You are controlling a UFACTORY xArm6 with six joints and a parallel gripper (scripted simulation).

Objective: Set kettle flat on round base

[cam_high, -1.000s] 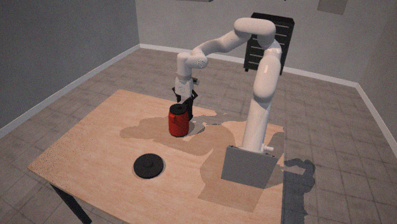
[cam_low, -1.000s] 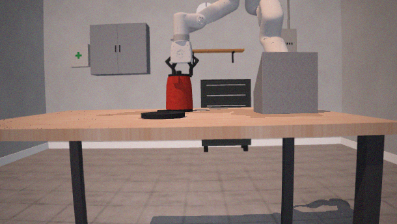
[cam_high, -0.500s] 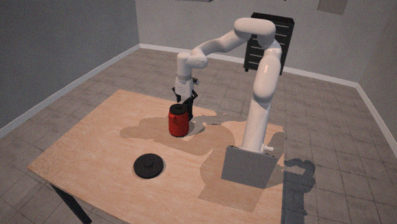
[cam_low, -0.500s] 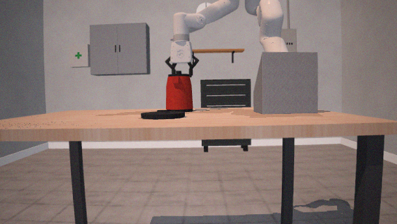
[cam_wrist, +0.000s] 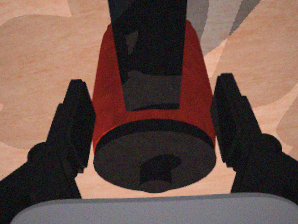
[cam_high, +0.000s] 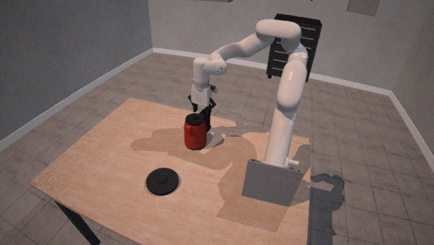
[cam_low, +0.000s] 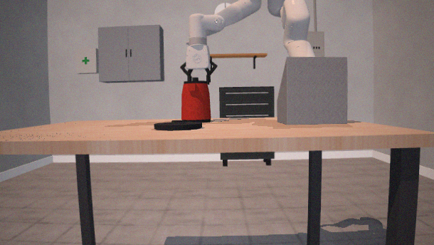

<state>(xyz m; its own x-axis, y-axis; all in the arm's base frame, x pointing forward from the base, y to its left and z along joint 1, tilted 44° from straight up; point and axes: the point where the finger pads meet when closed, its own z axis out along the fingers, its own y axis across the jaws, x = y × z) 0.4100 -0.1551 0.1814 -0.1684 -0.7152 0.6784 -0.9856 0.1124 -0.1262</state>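
My gripper is now 8 cm above the red kettle, 3 cm to the right of it and 1 cm short of it. Also, from my hand: black round base 37 cm to the left, 16 cm below, 5 cm ahead.
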